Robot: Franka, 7 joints.
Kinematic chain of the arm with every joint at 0, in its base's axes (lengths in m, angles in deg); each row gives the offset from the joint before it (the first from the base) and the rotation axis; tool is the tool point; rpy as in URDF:
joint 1: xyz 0 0 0.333 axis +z
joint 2: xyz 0 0 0 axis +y
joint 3: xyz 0 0 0.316 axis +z
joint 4: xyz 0.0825 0 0 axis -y
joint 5: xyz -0.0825 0 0.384 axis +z
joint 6: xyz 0 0 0 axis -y
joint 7: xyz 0.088 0 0 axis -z
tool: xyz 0 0 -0.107 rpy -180 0 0
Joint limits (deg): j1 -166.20..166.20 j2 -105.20..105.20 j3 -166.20..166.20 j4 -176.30..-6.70 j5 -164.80..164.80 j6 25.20..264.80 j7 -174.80..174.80
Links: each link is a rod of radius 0.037 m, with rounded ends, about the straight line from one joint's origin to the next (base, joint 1, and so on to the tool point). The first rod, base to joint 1, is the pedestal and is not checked.
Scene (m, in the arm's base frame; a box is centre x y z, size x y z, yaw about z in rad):
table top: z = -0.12
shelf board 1: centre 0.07 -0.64 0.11 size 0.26 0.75 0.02 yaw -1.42
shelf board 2: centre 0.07 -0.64 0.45 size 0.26 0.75 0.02 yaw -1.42
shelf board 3: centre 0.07 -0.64 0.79 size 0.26 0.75 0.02 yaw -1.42
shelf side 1: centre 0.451 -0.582 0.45 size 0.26 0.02 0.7 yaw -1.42
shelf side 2: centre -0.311 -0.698 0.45 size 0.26 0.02 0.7 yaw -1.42
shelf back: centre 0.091 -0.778 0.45 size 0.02 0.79 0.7 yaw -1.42
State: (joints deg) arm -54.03 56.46 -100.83 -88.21 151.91 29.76 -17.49
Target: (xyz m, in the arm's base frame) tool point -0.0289 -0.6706 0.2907
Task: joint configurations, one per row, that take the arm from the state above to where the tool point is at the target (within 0.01 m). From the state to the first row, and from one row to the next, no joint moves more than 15 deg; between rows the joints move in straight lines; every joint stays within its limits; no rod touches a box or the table.
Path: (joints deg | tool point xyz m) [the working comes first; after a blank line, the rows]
Joints at the target: -54.78 80.81 -82.44 -88.82 147.42 34.22 -17.49
Straight joint move there: touches shelf board 2.

1: -48.29 58.21 -107.85 -99.72 150.73 28.62 -17.49 | -0.1002 -0.5500 0.6355
2: -42.55 59.97 -114.87 -111.23 149.56 27.48 -17.49 | -0.1101 -0.5016 0.6377
3: -36.81 61.72 -121.90 -122.74 148.38 26.34 -17.49 | -0.1154 -0.4456 0.6394
4: -31.08 63.48 -128.92 -134.26 147.21 25.20 -17.49 | -0.1166 -0.3847 0.6365
5: -30.60 66.18 -116.32 -138.96 141.84 25.20 -17.49 | -0.1076 -0.4262 0.5216
6: -30.12 68.89 -103.73 -143.67 136.48 25.20 -17.49 | -0.0901 -0.4368 0.4032
7: -29.64 71.59 -91.13 -148.37 131.11 25.20 -17.49 | -0.0676 -0.4158 0.2907
8: -35.92 73.90 -88.96 -133.48 135.19 27.46 -17.49 | -0.0686 -0.4924 0.2986
9: -42.21 76.20 -86.79 -118.59 139.27 29.71 -17.49 | -0.0616 -0.5616 0.3009
10: -48.50 78.50 -84.62 -103.71 143.35 31.97 -17.49 | -0.0480 -0.6215 0.2979
11: -54.78 80.81 -82.44 -88.82 147.42 34.22 -17.49 | -0.0289 -0.6706 0.2906

